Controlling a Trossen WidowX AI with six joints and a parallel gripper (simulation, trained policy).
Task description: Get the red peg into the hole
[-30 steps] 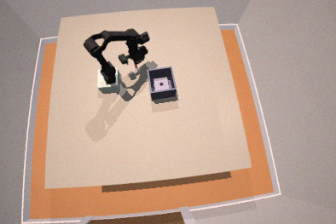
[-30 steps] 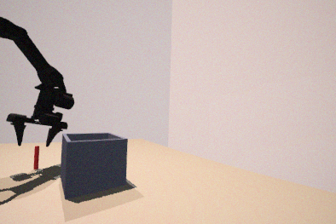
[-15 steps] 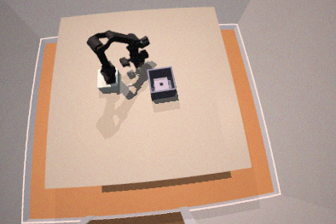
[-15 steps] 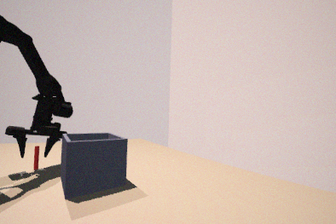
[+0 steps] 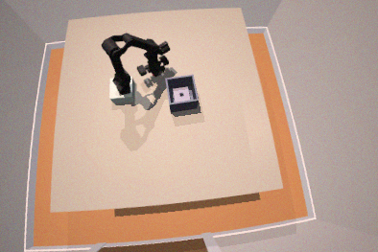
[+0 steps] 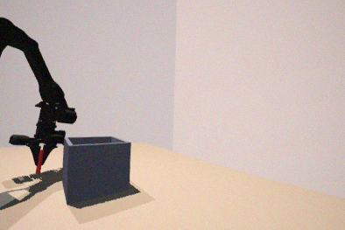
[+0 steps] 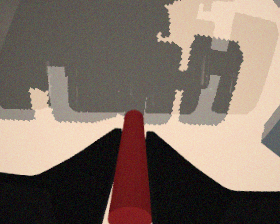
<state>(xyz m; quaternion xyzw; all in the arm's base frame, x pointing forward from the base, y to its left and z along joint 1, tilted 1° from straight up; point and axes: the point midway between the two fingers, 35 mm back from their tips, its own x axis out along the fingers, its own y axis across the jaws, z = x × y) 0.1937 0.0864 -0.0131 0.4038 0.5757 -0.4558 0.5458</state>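
My gripper tip is 120 mm short of the plate, 200 mm to the left of it and 20 mm below it. Also, from my gripper tip: red peg: 10 mm above.
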